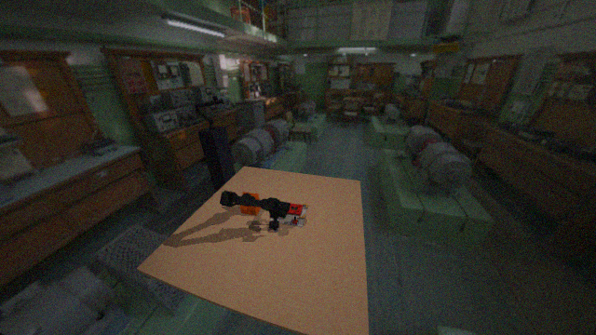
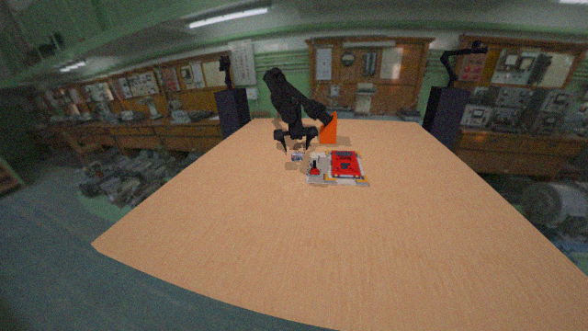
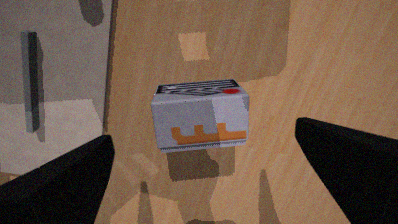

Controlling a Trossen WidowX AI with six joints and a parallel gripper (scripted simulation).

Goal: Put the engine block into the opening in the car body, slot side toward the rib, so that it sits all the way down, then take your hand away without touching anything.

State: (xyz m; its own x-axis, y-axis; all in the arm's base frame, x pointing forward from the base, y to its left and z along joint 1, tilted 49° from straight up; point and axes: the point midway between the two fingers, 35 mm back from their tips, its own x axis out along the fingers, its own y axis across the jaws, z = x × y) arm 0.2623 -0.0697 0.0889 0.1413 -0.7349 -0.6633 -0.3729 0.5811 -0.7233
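My gripper tip is 3 cm above the grey engine block.
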